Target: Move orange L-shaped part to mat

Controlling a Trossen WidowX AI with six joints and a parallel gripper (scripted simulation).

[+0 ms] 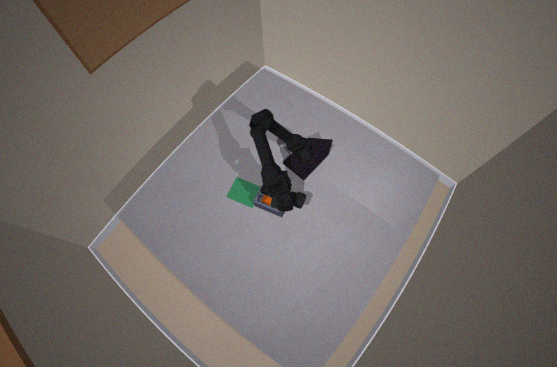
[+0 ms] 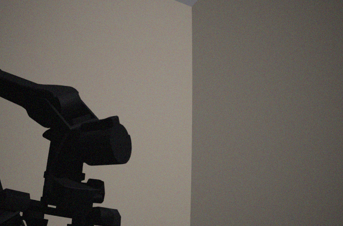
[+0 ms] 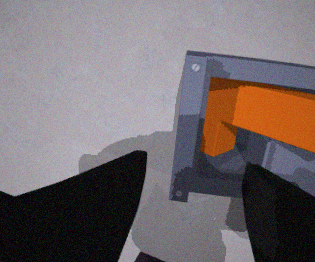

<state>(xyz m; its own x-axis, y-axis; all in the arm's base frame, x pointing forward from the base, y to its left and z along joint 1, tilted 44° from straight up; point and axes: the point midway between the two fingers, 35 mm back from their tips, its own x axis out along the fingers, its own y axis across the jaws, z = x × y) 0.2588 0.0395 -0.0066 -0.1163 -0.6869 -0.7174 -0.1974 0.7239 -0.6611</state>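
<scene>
The orange L-shaped part lies 4 cm to the right of my gripper tip and 10 cm below it.
</scene>
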